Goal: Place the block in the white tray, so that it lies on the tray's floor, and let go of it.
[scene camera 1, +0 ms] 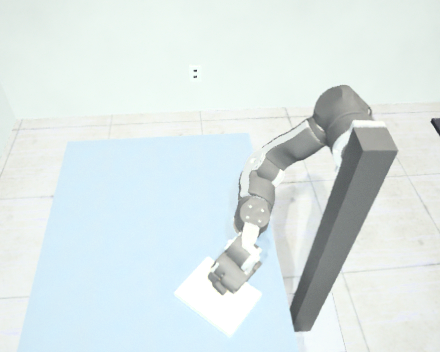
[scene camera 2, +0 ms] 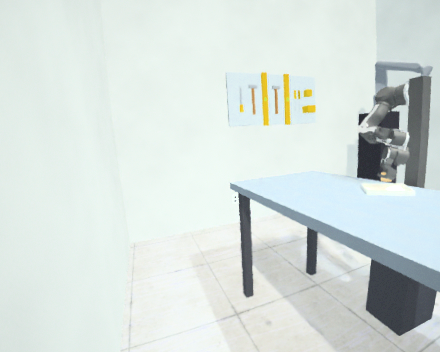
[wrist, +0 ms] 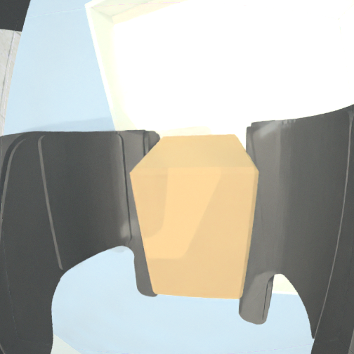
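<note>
The block (scene camera 2: 385, 175) (wrist: 200, 210) is light orange. My gripper (scene camera 1: 221, 286) (scene camera 2: 386, 178) (wrist: 204, 215) is shut on it, with one dark finger against each side. The block is hidden by the gripper in scene camera 1. The white tray (scene camera 1: 220, 312) (scene camera 2: 389, 192) (wrist: 107, 75) is a shallow rectangle with a low rim, on the blue table top. The gripper overlaps the tray's upper part in scene camera 1. In scene camera 2 the block shows a little above the tray. In the wrist view the tray's bright floor shows beyond the block.
The blue table (scene camera 1: 135, 215) (scene camera 2: 310, 200) extends left of the tray in scene camera 1. The arm's dark upright post (scene camera 1: 340, 230) (scene camera 2: 419, 130) stands beside the table. A tool board (scene camera 2: 250, 117) hangs on the wall.
</note>
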